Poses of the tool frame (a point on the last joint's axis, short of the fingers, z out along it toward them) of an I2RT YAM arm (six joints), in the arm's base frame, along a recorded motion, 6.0 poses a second.
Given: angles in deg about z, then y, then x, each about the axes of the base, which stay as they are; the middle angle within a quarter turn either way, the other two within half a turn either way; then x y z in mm.
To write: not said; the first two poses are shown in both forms.
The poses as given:
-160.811 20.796 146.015 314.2 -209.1 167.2
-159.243 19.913 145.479 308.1 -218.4 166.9
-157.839 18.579 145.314 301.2 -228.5 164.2
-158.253 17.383 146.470 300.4 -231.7 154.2
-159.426 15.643 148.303 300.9 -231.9 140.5
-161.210 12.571 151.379 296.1 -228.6 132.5
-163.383 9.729 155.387 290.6 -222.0 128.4
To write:
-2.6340 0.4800 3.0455 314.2 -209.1 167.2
-2.6344 0.4817 3.0154 308.1 -218.4 166.9
-2.6392 0.4750 2.9809 301.2 -228.5 164.2
-2.6551 0.4511 2.9679 300.4 -231.7 154.2
-2.6764 0.4109 2.9591 300.9 -231.9 140.5
-2.7125 0.3418 2.9450 296.1 -228.6 132.5
-2.7642 0.2696 2.9405 290.6 -222.0 128.4

